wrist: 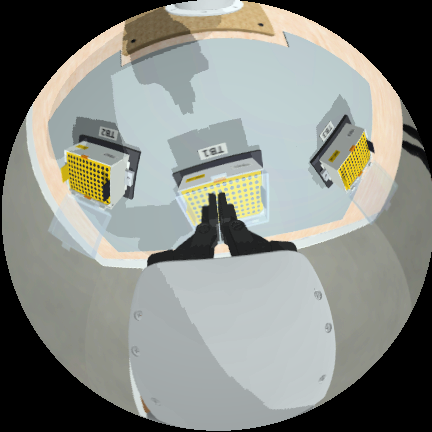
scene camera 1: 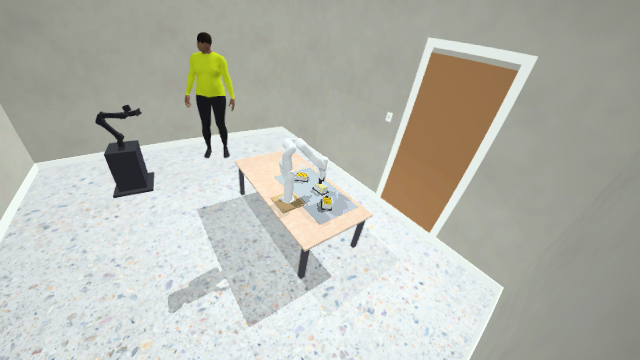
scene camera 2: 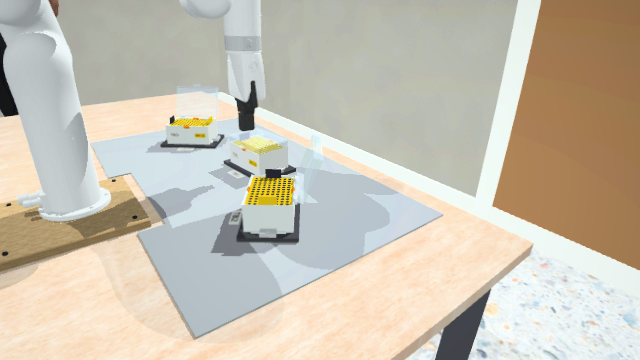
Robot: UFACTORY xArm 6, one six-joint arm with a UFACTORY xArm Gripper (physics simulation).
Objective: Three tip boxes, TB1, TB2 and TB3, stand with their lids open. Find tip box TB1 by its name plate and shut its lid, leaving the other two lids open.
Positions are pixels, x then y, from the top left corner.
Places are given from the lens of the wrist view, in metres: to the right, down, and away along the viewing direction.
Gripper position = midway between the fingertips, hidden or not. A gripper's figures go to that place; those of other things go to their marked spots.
my gripper (wrist: 216,203): 0.00, -0.01, 0.13
grey-blue mat (wrist: 251,94): 0.05, -0.18, 0.13
tip box TB3 (wrist: 330,156): 0.21, -0.11, 0.17
The marked spots on the tip box TB3 and the grey-blue mat are 0.18 m apart.
